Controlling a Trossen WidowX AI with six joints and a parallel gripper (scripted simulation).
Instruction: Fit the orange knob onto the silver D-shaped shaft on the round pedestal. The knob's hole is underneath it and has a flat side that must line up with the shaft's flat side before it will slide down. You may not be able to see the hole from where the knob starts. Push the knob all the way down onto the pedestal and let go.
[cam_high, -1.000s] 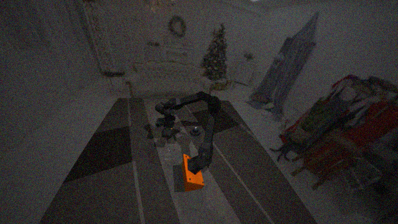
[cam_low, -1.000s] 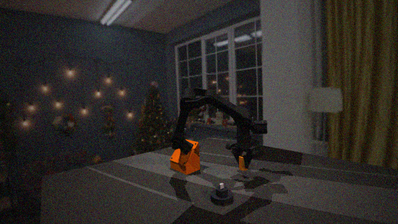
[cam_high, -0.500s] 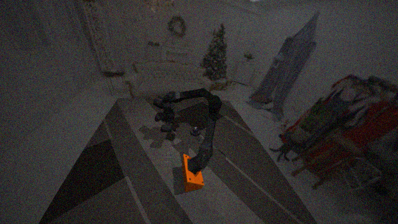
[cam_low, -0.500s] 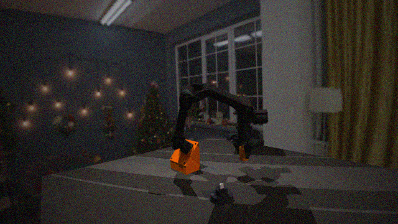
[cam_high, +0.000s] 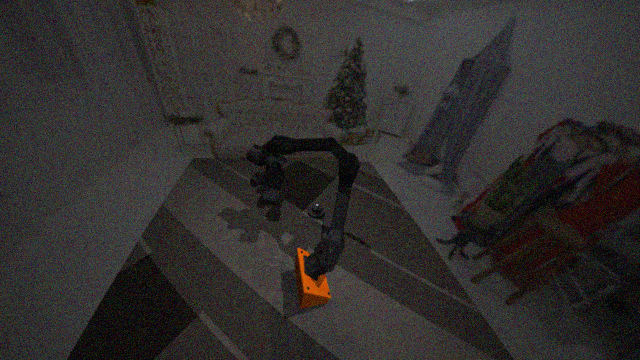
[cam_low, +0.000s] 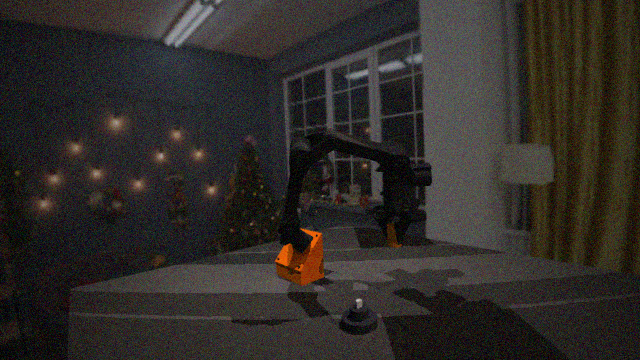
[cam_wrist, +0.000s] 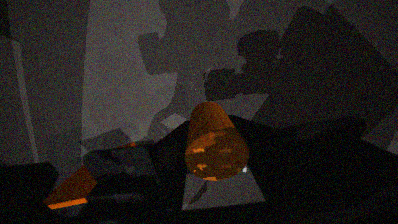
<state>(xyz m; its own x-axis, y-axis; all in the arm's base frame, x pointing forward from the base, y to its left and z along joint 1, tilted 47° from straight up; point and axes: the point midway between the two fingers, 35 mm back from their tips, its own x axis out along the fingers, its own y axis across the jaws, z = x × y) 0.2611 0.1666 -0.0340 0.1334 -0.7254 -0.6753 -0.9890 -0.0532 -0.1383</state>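
Right now the round pedestal is 20 cm to the right of my gripper tip, 11 cm below it and 7 cm ahead of it. From my gripper tip the other things lie so: orange knob 3 cm above.
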